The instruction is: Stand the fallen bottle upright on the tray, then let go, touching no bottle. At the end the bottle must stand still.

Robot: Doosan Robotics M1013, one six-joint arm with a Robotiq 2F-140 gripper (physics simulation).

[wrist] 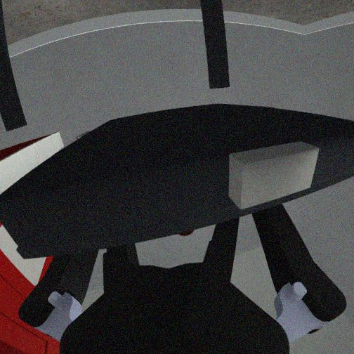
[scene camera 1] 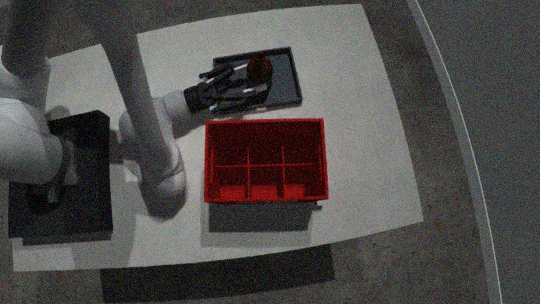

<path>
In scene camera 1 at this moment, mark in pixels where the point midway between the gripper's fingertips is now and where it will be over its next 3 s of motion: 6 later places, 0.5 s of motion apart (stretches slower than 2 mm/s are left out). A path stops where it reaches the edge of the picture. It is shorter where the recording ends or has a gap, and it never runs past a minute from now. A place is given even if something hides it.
My gripper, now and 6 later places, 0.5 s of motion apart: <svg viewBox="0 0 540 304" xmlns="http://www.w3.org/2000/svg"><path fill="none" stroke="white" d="M261 74L261 74L255 76L255 76L240 81L231 69L231 60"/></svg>
</path>
